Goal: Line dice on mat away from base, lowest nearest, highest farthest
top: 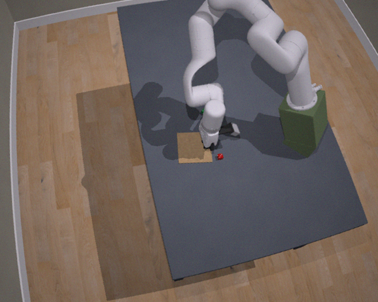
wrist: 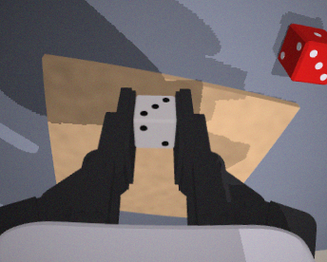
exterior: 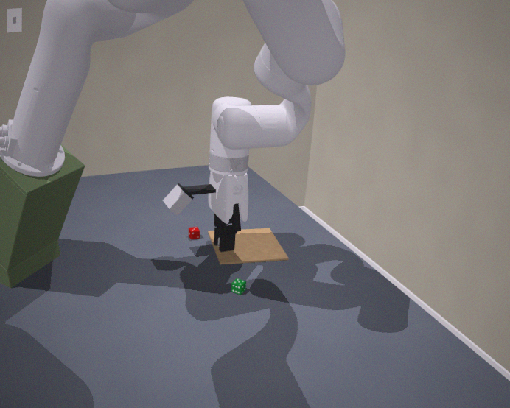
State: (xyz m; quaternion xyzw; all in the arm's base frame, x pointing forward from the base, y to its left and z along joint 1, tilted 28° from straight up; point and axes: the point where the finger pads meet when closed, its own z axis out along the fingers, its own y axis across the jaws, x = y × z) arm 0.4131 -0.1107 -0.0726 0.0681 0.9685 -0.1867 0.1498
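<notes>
Now: hand 1 cm above the white die. Also, from my hand: mat: 5 cm ahead, 2 cm below, 1 cm to the right; then red die: 8 cm to the left, 3 cm behind, 2 cm below; then green die: 14 cm to the right, 7 cm behind, 2 cm below.
</notes>
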